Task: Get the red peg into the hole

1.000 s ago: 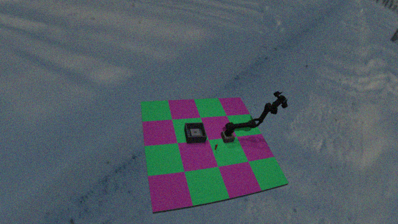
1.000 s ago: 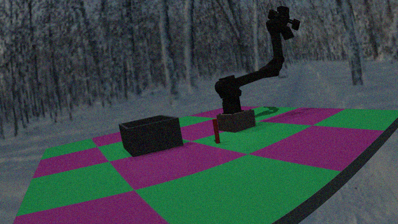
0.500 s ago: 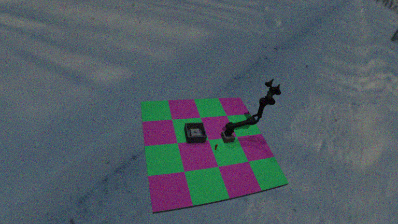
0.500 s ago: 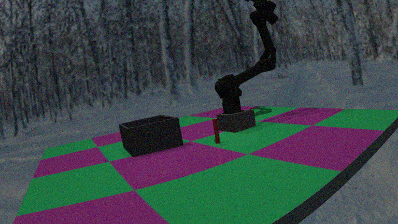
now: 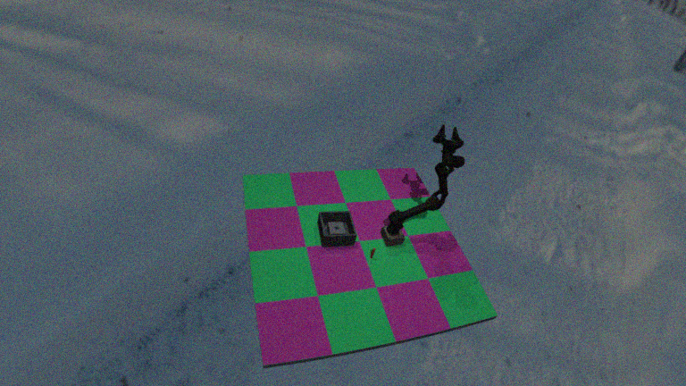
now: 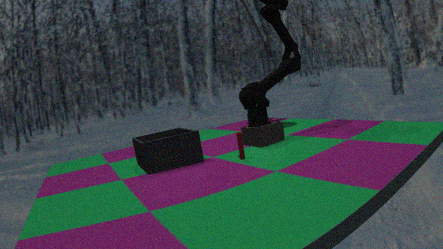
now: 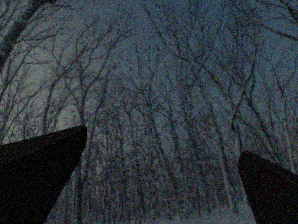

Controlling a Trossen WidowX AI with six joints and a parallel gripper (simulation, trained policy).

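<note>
The red peg is 38 cm ahead of my gripper tip, 26 cm to the left of it and 69 cm below it. From my gripper tip the other things lie so: dark box 54 cm ahead, 6 cm to the left, 70 cm below; plate 54 cm ahead, 6 cm to the left, 68 cm below.
</note>
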